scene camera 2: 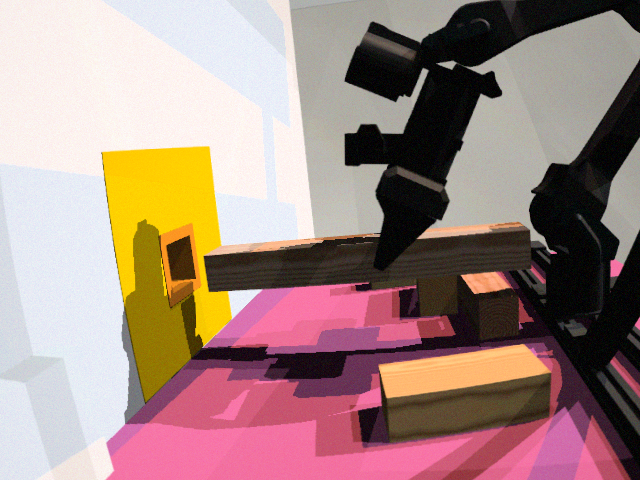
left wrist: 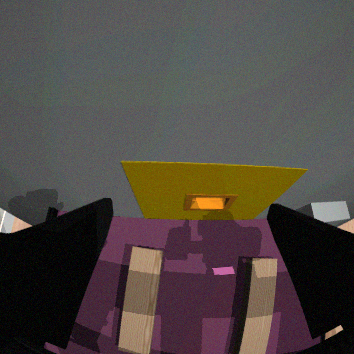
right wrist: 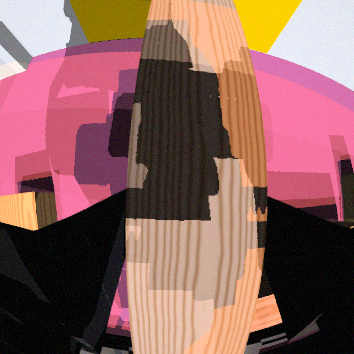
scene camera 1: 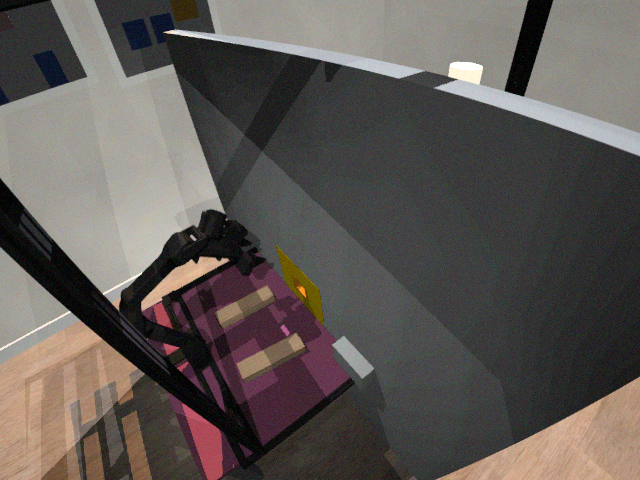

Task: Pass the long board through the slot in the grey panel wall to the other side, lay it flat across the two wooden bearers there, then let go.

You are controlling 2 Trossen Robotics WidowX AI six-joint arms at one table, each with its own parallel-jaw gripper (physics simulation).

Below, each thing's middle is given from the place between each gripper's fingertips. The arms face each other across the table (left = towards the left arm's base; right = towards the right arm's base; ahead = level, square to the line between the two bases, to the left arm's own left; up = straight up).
Scene:
My right gripper is now 10 mm past the slot [scene camera 2: 178, 250], 240 mm to the right of it and 20 mm below it. Round my right hand: grey block [scene camera 2: 56, 421] (330 mm behind, 250 mm to the left, 40 mm below).
The slot lies 50 mm behind my left hand, 120 mm to the right of it and 220 mm below it. Also, from my left hand: grey block (380 mm behind, 110 mm to the right, 280 mm below).

